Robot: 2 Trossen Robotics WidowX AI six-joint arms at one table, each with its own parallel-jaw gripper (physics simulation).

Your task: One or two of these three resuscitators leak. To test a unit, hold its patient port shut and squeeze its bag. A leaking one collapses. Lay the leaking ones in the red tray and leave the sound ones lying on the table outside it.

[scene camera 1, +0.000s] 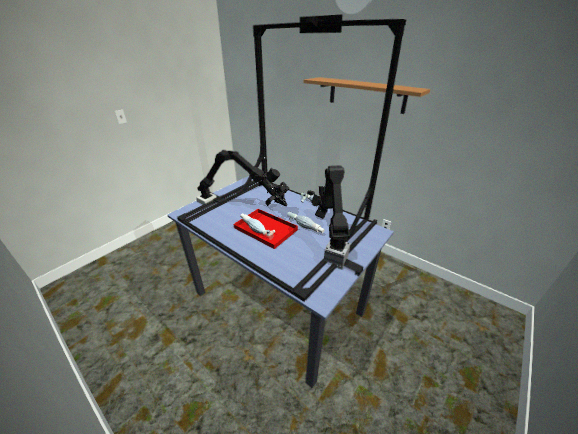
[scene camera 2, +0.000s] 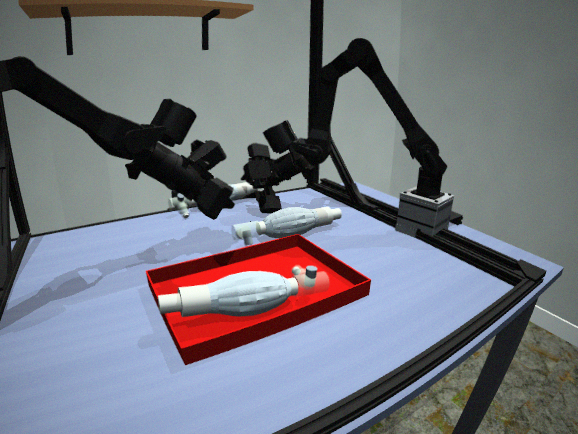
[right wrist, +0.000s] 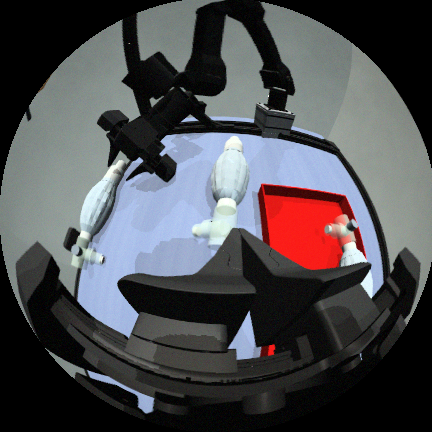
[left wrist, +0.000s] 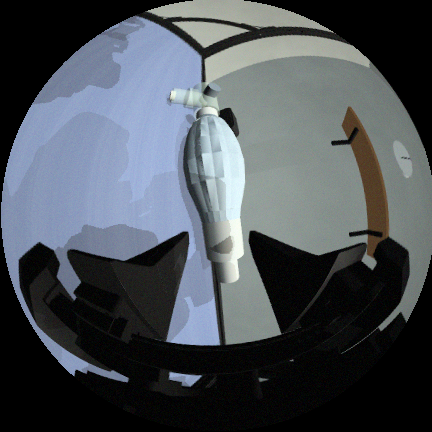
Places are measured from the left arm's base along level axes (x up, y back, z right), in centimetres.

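Where they show: left gripper, fingertip midpoint: (scene camera 2: 243, 188) (right wrist: 117, 172) (left wrist: 218, 236); right gripper, fingertip midpoint: (scene camera 1: 286, 206) (scene camera 2: 233, 206) (right wrist: 236, 232); left arm's base, origin of the base link: (scene camera 1: 337, 246) (scene camera 2: 427, 193) (right wrist: 274, 107); right arm's base, origin of the base link: (scene camera 1: 206, 196).
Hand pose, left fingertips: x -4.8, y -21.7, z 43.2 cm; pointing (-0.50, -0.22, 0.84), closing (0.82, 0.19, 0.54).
Things, the pixels of their centre, and the offset from my left fingertips. Level surfaces: height alone.
- pale resuscitator, body centre: (scene camera 2: 246, 290) (right wrist: 351, 288) (scene camera 1: 257, 225) dx -1.3, dy -28.0, dz -39.4 cm
- red tray, body centre: (scene camera 2: 254, 285) (right wrist: 328, 274) (scene camera 1: 265, 227) dx -3.3, dy -24.2, dz -36.4 cm
- second resuscitator, body centre: (right wrist: 226, 175) (scene camera 2: 288, 223) (scene camera 1: 305, 222) dx -2.0, dy -4.2, dz -22.9 cm
- third resuscitator, body centre: (left wrist: 206, 164) (right wrist: 101, 205) (scene camera 2: 216, 197) dx -2.0, dy -6.9, dz +3.4 cm
- blue table, its level: dx -4.8 cm
One pale resuscitator (scene camera 1: 256, 224) (scene camera 2: 250, 294) (right wrist: 352, 257) lies in the red tray (scene camera 2: 270, 325) (right wrist: 295, 220), its tail end at the tray's left wall in scene camera 2. A second resuscitator (scene camera 1: 306, 221) (scene camera 2: 290, 221) (right wrist: 230, 175) lies on the table behind the tray. A third resuscitator (scene camera 2: 242, 189) (left wrist: 215, 165) (right wrist: 98, 205) lies at the table's far edge. All three bags look full. My left gripper (left wrist: 218, 236) (right wrist: 117, 172) is partly open and empty, at the third unit's tail end; contact cannot be told. My right gripper (scene camera 2: 220, 200) (right wrist: 236, 232) is shut and empty, above the table.
The blue table (scene camera 1: 280, 270) carries black rails (scene camera 1: 240, 255) along its edges. A black frame (scene camera 1: 385, 120) rises at the back. A wooden shelf (scene camera 1: 365, 86) (left wrist: 372, 190) is on the wall. The two grippers are close together over the far part of the table.
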